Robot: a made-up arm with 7 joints. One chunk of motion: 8 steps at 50 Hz.
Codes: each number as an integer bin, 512 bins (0 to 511) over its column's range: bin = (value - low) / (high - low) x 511, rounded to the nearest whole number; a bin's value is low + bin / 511 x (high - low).
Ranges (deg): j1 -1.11..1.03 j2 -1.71..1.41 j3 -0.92..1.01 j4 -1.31..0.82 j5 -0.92..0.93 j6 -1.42..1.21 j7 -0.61..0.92
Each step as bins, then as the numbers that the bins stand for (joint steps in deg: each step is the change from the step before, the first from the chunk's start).
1 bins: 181 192 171 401 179 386 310
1 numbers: -0.352 -0.538 -0.274 0.361 -0.272 0.567 0.318
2 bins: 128 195 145 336 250 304 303
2 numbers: -0.574 -0.519 -0.372 0.091 -0.015 0.145 0.297
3 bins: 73 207 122 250 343 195 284
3 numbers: -0.804 -0.446 -0.459 -0.268 0.322 -0.416 0.240
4 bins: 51 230 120 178 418 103 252
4 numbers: -0.896 -0.306 -0.467 -0.568 0.593 -0.890 0.145
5 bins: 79 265 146 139 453 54 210
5 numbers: -0.779 -0.092 -0.369 -0.731 0.720 -1.142 0.019
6 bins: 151 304 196 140 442 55 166
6 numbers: -0.478 0.146 -0.180 -0.726 0.680 -1.137 -0.113
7 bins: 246 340 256 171 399 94 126
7 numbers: -0.080 0.366 0.047 -0.597 0.525 -0.936 -0.233
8 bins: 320 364 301 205 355 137 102
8 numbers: 0.230 0.512 0.217 -0.455 0.365 -0.715 -0.305
